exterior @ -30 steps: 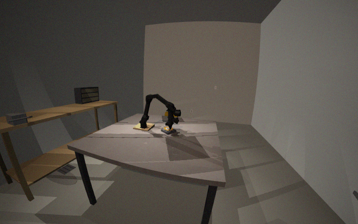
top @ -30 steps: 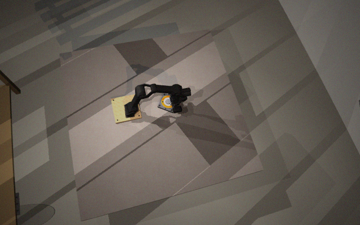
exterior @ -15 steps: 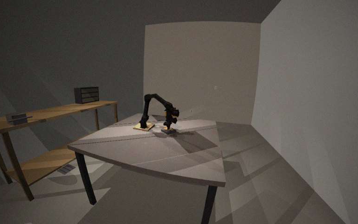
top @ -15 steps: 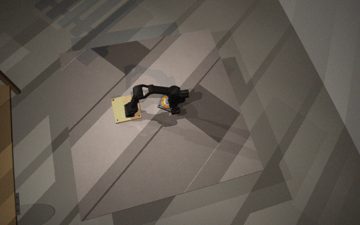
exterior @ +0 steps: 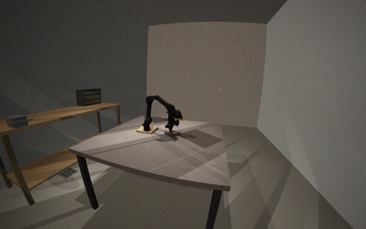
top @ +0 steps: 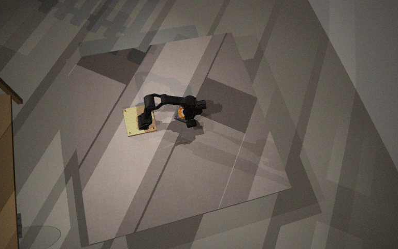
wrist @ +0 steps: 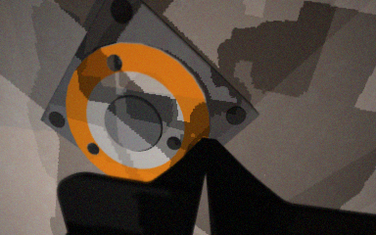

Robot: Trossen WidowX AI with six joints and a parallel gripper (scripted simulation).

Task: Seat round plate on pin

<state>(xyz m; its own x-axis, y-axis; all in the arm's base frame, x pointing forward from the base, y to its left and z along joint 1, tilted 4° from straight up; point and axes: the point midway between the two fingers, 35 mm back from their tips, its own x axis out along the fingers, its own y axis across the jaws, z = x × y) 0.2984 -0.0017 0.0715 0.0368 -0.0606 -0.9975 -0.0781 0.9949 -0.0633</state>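
My gripper tip is 5 cm to the right of the grey square base and 2 cm above it. Also, from my gripper tip: round plate 3 cm to the left, 1 cm below, 1 cm behind.
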